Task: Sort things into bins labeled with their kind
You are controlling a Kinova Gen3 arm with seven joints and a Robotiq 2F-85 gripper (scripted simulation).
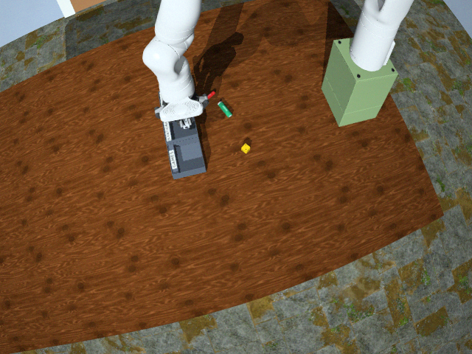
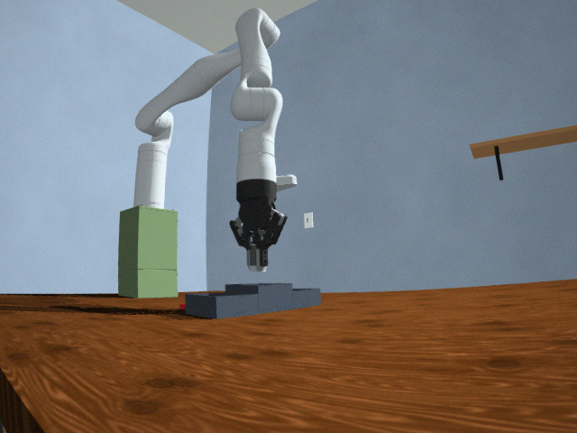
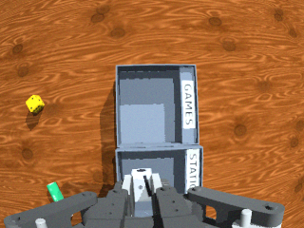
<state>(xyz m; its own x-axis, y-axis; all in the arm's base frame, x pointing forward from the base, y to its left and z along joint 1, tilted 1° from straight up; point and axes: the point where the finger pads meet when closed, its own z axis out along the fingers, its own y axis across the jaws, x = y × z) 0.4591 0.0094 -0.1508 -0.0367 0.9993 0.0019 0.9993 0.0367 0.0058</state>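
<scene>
Now: the yellow die 13 cm behind my hand, 7 cm to the left of it and 8 cm below it. The rest, counted from my hand: dark nut (1 cm behind, 8 cm to the right, 8 cm below); then metal nut (1 cm ahead, 10 cm to the right, 8 cm below); then white domino (1 cm below).
</scene>
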